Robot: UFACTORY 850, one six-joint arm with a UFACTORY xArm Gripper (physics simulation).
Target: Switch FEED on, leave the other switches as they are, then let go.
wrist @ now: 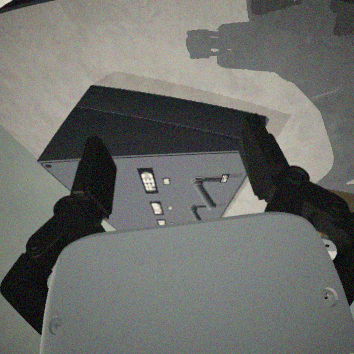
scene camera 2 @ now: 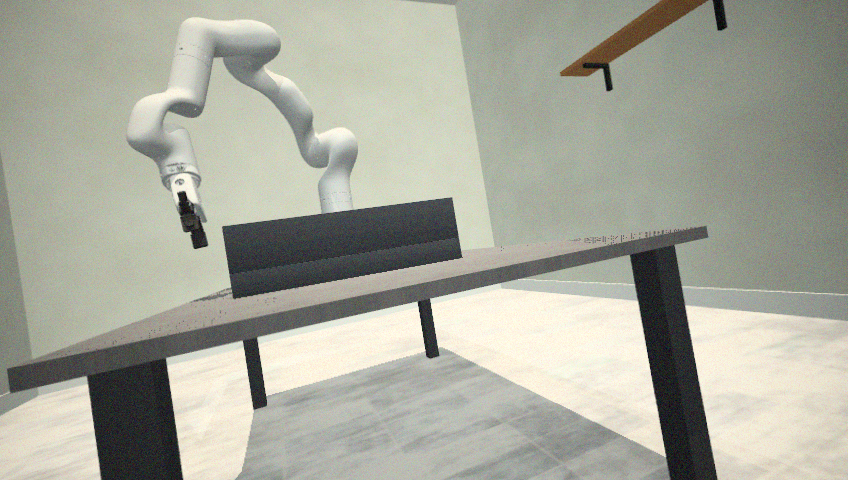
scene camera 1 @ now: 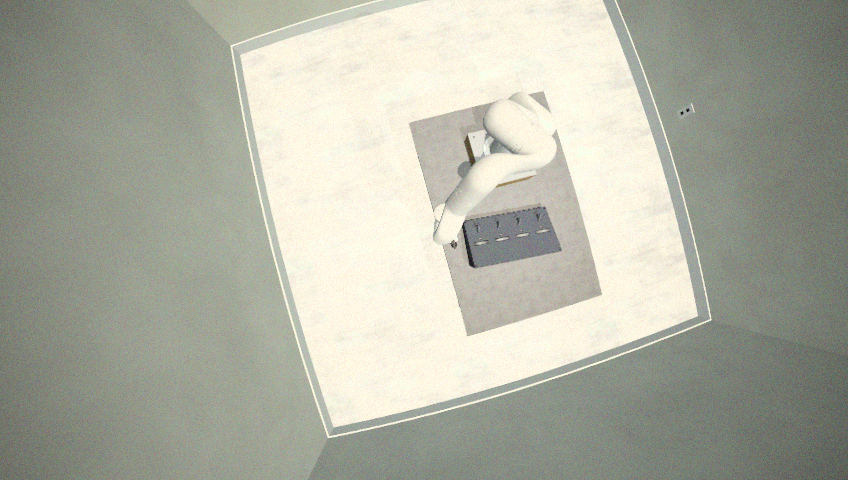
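Note:
A dark switch panel point(scene camera 1: 516, 252) point(scene camera 2: 342, 246) point(wrist: 125, 205) stands on the table; scene camera 2 shows its back. The FEED switch point(scene camera 1: 477, 226) point(wrist: 205, 194) is the end one on my gripper's side. Its lever appears to lean away from the small ON mark point(wrist: 166, 181), towards the OFF mark point(wrist: 225, 178). Its name label point(wrist: 147, 180) is too blurred to read. The other levers in scene camera 1 stand at a similar angle. My gripper point(scene camera 1: 453, 243) point(scene camera 2: 199, 239) point(wrist: 173, 141) is open and empty, beside the panel's FEED end, apart from it.
The table point(scene camera 1: 535, 285) point(scene camera 2: 285, 309) carries the panel and the arm's base plate point(scene camera 1: 474, 142), which has wooden sides and lies behind the panel. The arm point(scene camera 1: 484, 178) point(scene camera 2: 193, 77) reaches over from there. A wall shelf point(scene camera 2: 636, 38) hangs at the upper right in scene camera 2.

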